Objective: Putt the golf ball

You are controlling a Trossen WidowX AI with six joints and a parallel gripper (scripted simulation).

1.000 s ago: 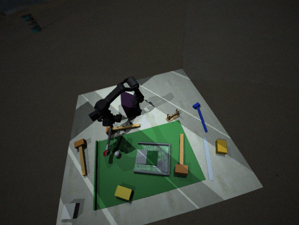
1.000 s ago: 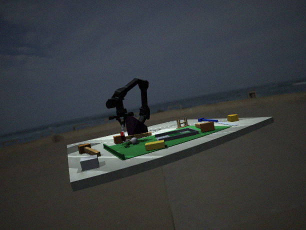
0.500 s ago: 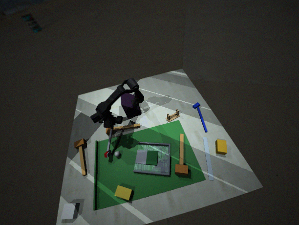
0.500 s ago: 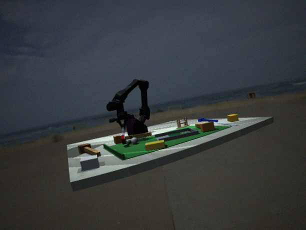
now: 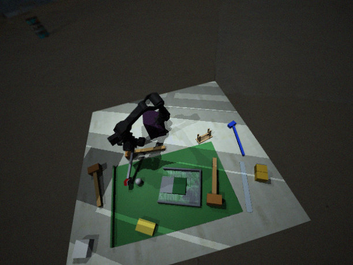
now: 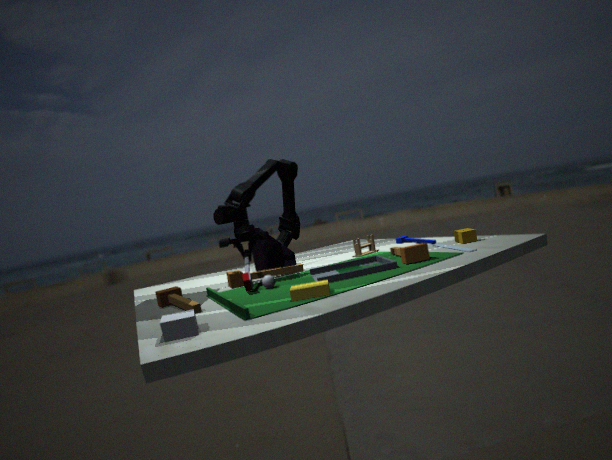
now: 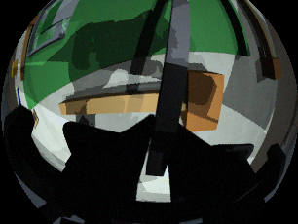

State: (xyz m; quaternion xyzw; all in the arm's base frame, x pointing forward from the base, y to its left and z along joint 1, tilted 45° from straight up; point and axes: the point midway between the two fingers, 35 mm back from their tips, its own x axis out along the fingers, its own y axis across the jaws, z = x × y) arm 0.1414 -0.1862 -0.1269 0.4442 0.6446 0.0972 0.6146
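Now: gripper tip 11 cm short of the red putter, 5 cm to the left of it and 1 cm above it. Also, from my gripper tip: white golf ball (22 cm ahead, 5 cm below, 4 cm to the right); yellow block (49 cm ahead, 6 cm to the right, 6 cm below); green mat (33 cm ahead, 13 cm to the left, 8 cm below).
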